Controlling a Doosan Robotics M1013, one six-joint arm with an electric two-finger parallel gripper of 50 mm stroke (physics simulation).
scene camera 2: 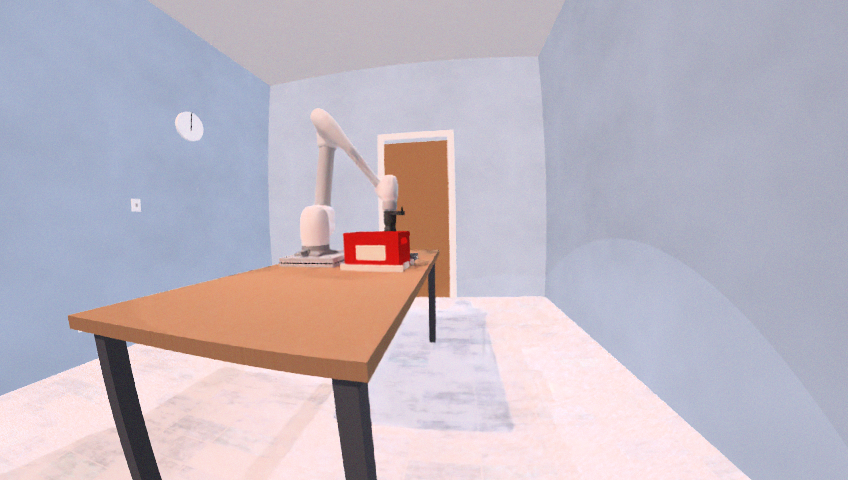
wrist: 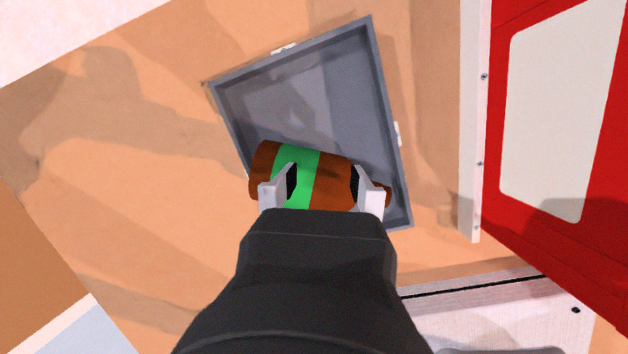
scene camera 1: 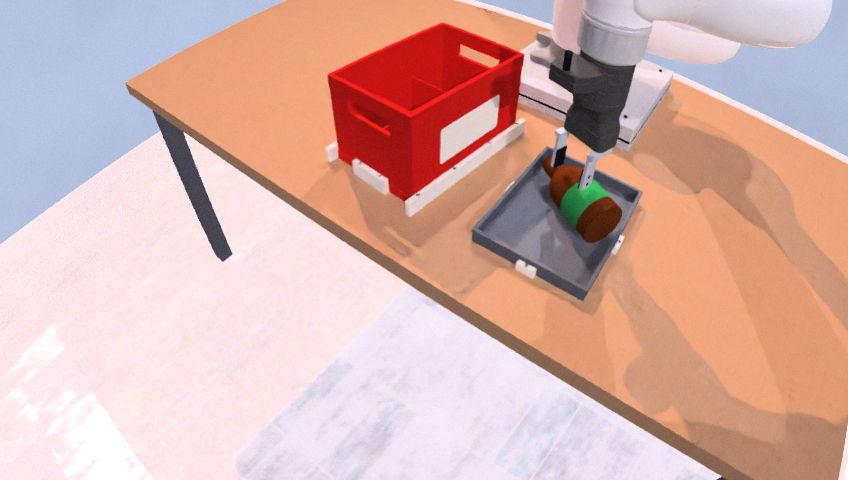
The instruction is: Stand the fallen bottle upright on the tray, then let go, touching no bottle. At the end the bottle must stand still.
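Pixels of known places: gripper, fingertip midpoint: (wrist: 323,175) (scene camera 1: 570,175); arm's base, link origin: (scene camera 2: 316,254).
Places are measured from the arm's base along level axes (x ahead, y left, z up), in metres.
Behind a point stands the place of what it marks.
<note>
The brown bottle (scene camera 1: 599,218) @(x 0.397, y 0.312, z 0.013 m) (wrist: 332,167) @(x 0.386, y 0.231, z 0.016 m) with a green label lies on its side in the grey tray (scene camera 1: 523,220) @(x 0.442, y 0.210, z -0.045 m) (wrist: 350,90) @(x 0.465, y 0.204, z -0.045 m). Its neck points toward the tray corner near the robot base and the red crate. My gripper (scene camera 1: 572,177) @(x 0.384, y 0.240, z 0.037 m) (wrist: 323,175) @(x 0.384, y 0.240, z 0.037 m) is open over the bottle, fingers pointing down. In the wrist view one finger overlaps the green label and the other overlaps the shoulder near the neck, so they are spaced along the bottle's length. Whether either finger touches the bottle I cannot tell. In scene camera 2 the fingers and bottle are hidden behind the crate.
A tall red crate (scene camera 1: 425,154) @(x 0.523, y 0.071, z 0.041 m) (scene camera 2: 395,252) @(x 0.558, y -0.111, z 0.036 m) (wrist: 615,240) @(x 0.343, y 0.050, z 0.088 m) stands beside the tray, with white rails along its foot. The robot's base plate (scene camera 1: 645,104) @(x 0.028, y 0.186, z 0.003 m) (wrist: 490,320) @(x 0.148, y 0.025, z 0.001 m) lies behind the tray. Small white blocks sit at the tray's outer sides. The table's long edge runs beyond the tray.
</note>
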